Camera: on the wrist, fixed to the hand. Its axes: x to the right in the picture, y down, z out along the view.
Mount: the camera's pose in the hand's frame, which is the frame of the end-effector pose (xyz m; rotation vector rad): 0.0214 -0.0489 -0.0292 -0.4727 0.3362 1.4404
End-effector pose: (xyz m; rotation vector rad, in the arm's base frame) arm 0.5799 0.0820 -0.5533 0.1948 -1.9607 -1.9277
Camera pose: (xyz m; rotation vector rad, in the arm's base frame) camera 0.5627 0.0447 -0.5982 -0.7586 -0.8181 -1.1206
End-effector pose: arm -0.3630 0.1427 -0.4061 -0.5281 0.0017 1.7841
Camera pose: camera -0.3118 0.1684 -0.4265 1.1850 -0.2192 -2.6343
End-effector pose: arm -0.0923 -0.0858 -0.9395 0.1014 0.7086 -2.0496
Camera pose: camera -0.1494 -0.0673 -0.9493 0.5164 0.9046 -0.4750
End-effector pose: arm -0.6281 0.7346 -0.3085 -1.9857 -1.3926 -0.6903
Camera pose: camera -0.6698 0.7395 -0.2645 -2.3872 0.5664 -0.5653
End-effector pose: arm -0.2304 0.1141 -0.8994 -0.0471 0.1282 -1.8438
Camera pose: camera -0.2859 0.1085 -0.9236 0.0282 0.6419 -0.3430
